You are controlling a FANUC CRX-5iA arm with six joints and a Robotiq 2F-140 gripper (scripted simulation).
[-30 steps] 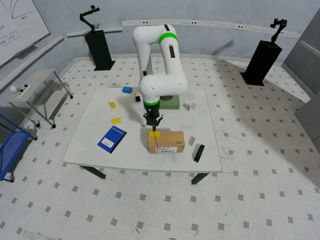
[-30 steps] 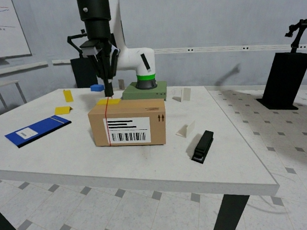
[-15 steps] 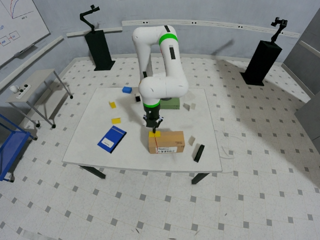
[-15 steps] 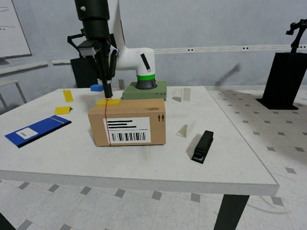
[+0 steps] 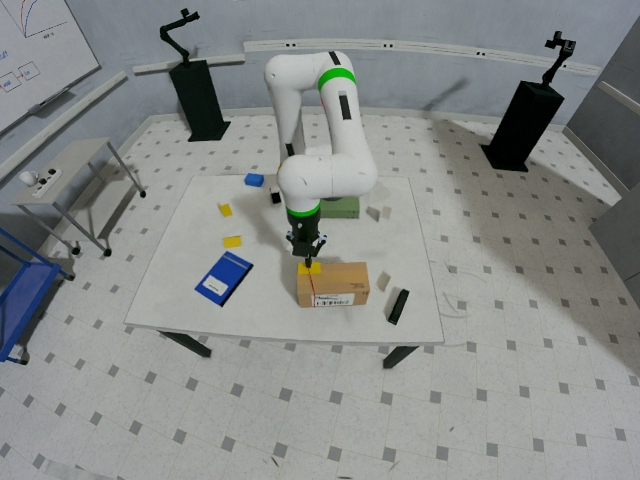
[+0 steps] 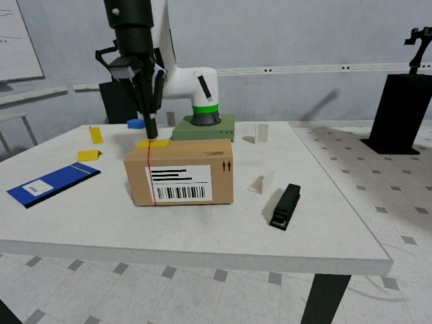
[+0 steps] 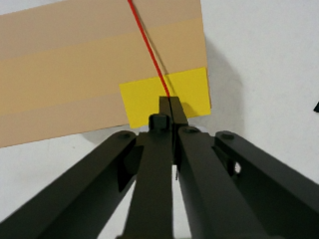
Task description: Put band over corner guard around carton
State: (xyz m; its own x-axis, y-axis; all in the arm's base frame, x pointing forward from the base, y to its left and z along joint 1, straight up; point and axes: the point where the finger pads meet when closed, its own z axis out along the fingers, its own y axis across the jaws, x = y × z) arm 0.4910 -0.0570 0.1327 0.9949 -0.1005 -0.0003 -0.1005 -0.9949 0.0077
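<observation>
Now: hand 60 mm above the yellow corner guard. From my hand the other things lie so: black block (350 mm to the left, 170 mm below, 90 mm ahead); brown carton (110 mm below, 90 mm to the left, 40 mm ahead); white guard (300 mm to the left, 180 mm below, 20 mm behind).
</observation>
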